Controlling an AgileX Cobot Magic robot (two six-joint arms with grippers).
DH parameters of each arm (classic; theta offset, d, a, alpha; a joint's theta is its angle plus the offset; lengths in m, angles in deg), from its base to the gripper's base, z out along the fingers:
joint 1: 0 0.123 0 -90
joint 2: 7.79 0 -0.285 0
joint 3: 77.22 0 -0.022 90
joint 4: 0 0.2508 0 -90
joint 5: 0 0 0.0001 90
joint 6: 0 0.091 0 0
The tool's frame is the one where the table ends.
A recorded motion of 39 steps. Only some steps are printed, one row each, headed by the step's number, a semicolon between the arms.
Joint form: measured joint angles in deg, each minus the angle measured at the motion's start. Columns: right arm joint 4, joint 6, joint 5, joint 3, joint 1, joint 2; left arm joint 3, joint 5, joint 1, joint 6, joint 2, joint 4.
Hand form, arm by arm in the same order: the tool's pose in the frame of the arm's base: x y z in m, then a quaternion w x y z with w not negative. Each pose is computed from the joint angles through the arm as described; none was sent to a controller.
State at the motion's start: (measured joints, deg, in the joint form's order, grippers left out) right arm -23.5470 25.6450 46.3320 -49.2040 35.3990 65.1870; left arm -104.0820 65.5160 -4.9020 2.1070 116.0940 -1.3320
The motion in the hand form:
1: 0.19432 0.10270 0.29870 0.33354 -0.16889 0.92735 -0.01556; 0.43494 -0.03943 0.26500 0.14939 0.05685 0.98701 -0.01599
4: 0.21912 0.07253 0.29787 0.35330 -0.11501 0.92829 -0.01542; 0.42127 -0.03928 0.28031 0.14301 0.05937 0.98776 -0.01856
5: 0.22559 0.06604 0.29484 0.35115 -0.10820 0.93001 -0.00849; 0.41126 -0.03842 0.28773 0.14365 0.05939 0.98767 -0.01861
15: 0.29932 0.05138 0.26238 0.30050 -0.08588 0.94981 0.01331; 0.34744 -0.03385 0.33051 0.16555 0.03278 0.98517 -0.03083
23: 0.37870 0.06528 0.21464 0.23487 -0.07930 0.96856 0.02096; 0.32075 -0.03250 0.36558 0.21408 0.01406 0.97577 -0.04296
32: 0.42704 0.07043 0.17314 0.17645 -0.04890 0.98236 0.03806; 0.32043 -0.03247 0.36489 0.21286 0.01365 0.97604 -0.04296
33: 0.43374 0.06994 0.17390 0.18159 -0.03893 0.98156 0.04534; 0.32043 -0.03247 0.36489 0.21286 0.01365 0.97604 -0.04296
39: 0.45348 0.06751 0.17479 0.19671 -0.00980 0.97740 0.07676; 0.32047 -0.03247 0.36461 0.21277 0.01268 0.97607 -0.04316
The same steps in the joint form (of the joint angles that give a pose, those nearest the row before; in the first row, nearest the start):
1: 0.00 -0.10 -0.64 -0.09 -0.74 0.07; 0.00 0.40 0.00 -0.02 -0.16 -0.13
4: 4.29 -6.04 -6.79 -0.23 -12.33 1.39; 1.26 2.88 -0.07 0.22 -3.16 -0.47
5: 7.66 -9.74 -8.47 -0.23 -15.35 2.28; 3.24 3.17 -0.07 0.22 -5.51 -0.47
15: 21.00 -24.14 -12.65 -8.67 -25.24 19.04; 14.29 4.04 -0.01 -2.70 -20.08 -1.33
23: 23.55 -25.23 -9.86 -24.04 -25.62 39.29; 15.01 4.10 -0.01 -4.91 -26.67 -1.96
32: 26.78 -24.44 -4.21 -36.83 -26.49 53.07; 15.20 4.10 -0.01 -4.95 -26.72 -1.96
33: 27.76 -24.20 -4.05 -38.69 -26.83 54.10; 15.20 4.10 -0.01 -4.95 -26.72 -1.96
39: 32.42 -24.82 -3.85 -44.13 -28.12 57.32; 15.27 4.04 -0.01 -5.06 -26.72 -1.96

